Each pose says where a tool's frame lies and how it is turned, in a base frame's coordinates. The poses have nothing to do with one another.
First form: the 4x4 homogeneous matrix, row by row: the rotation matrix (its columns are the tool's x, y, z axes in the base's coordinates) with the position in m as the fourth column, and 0 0 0 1 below. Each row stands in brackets.
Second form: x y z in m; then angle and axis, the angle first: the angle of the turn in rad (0 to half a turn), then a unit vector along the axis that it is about. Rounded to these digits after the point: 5 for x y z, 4 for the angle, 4 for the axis.
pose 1, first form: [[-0.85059 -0.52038 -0.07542 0.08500], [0.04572 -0.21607 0.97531 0.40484], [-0.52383 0.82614 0.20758 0.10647], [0 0 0 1]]
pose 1, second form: 0.08500 0.40484 0.10647 2.7640 -0.2023 0.6081 0.7677
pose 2, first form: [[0.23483 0.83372 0.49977 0.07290], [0.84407 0.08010 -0.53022 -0.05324], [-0.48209 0.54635 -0.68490 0.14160], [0 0 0 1]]
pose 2, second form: 0.07290 -0.05324 0.14160 2.3254 0.7388 0.6738 0.0071
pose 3, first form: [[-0.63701 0.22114 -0.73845 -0.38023], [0.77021 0.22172 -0.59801 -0.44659], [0.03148 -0.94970 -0.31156 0.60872], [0 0 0 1]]
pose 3, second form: -0.38023 -0.44659 0.60872 2.6128 -0.3486 -0.7631 0.5442
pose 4, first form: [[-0.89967 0.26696 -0.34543 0.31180], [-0.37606 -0.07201 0.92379 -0.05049], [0.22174 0.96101 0.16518 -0.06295], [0 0 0 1]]
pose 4, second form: 0.31180 -0.05049 -0.06295 2.6981 0.0434 -0.6609 -0.7492
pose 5, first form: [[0.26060 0.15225 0.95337 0.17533], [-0.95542 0.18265 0.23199 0.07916], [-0.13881 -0.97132 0.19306 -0.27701], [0 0 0 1]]
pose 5, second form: 0.17533 0.07916 -0.27701 1.7537 -0.6119 0.5553 -0.5632
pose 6, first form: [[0.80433 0.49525 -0.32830 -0.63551], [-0.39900 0.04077 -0.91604 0.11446], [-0.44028 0.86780 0.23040 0.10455], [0 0 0 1]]
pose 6, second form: -0.63551 0.11446 0.10455 1.5330 0.8926 0.0560 -0.4474
